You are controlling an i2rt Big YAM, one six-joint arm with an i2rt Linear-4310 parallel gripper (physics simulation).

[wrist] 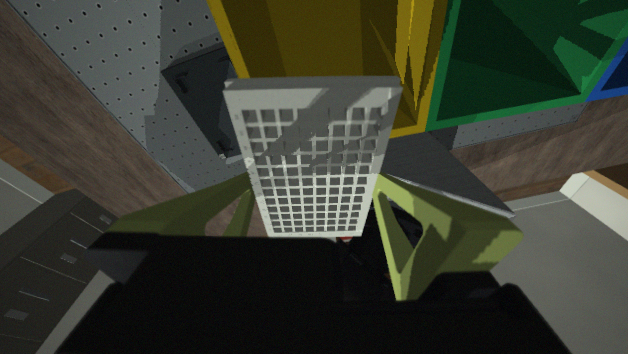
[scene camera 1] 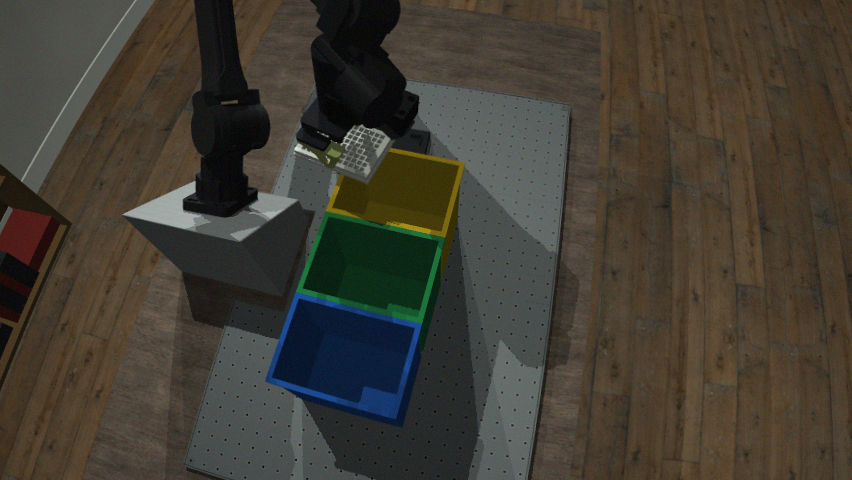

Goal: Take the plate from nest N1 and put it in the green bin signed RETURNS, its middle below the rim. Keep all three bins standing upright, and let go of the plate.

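Where they show: gripper, fingertip midpoint: (wrist: 314,177) (scene camera 1: 344,145); arm's base, link origin: (scene camera 1: 221,202).
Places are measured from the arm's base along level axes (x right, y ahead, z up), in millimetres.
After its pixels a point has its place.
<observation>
The white plate (scene camera 1: 363,149) @[x -77, y 242, z 99 mm] (wrist: 314,170) @[x -81, y 222, z 99 mm], with a grid of square wells, is held between the green fingers of my gripper (scene camera 1: 332,153) @[x -85, y 208, z 90 mm] (wrist: 314,177) @[x -85, y 208, z 90 mm]. My gripper is shut on its two long sides. In the scene view the plate overlaps the far left corner of the yellow bin and appears above rim height. The green bin (scene camera 1: 434,279) @[x 83, y 378, z 53 mm] (wrist: 520,111) @[x 86, y 199, z 53 mm] stands upright between the yellow and blue bins; no plate shows inside it. Its RETURNS sign does not show. The dark nest (scene camera 1: 415,141) @[x -255, y 273, z -115 mm] (wrist: 197,95) @[x -252, y 251, z -115 mm] lies on the board behind the yellow bin, partly hidden; its label is not readable.
The yellow bin (scene camera 1: 459,193) @[x -96, y 381, z -15 mm] (wrist: 231,37) @[x -110, y 297, z 53 mm] and the blue bin (scene camera 1: 341,395) @[x 243, y 255, z -124 mm] (wrist: 606,95) @[x 156, y 196, z 53 mm] stand upright in a row with the green one on the perforated board (scene camera 1: 512,178) @[x -214, y 469, z -126 mm] (wrist: 112,55) @[x -343, y 334, z -126 mm]. The arm's grey pedestal (scene camera 1: 208,250) @[x 94, y 22, z 20 mm] (wrist: 425,165) @[x 51, y 105, z -8 mm] stands left of the bins in the scene view.
</observation>
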